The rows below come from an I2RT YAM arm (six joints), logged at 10 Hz.
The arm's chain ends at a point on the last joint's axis. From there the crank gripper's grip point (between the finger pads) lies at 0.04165 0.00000 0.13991 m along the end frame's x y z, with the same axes.
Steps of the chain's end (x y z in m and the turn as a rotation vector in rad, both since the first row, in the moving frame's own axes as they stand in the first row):
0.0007, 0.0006, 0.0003, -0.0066, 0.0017, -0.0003
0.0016, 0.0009, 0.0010, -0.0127, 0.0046, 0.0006
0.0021, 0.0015, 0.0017, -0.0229, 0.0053, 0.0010
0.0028, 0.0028, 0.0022, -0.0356, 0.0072, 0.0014
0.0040, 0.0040, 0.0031, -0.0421, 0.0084, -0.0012
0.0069, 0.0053, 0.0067, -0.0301, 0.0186, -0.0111
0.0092, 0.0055, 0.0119, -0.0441, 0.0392, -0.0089
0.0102, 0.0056, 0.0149, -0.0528, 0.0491, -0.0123
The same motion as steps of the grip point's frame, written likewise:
0.0009, 0.0015, 0.0002, -0.0066, 0.0017, -0.0003
0.0022, 0.0027, 0.0008, -0.0127, 0.0046, 0.0006
0.0028, 0.0047, 0.0014, -0.0229, 0.0053, 0.0010
0.0038, 0.0078, 0.0018, -0.0356, 0.0072, 0.0014
0.0052, 0.0098, 0.0026, -0.0421, 0.0084, -0.0012
0.0095, 0.0090, 0.0058, -0.0301, 0.0186, -0.0111
0.0147, 0.0112, 0.0100, -0.0441, 0.0392, -0.0089
0.0171, 0.0124, 0.0125, -0.0528, 0.0491, -0.0123

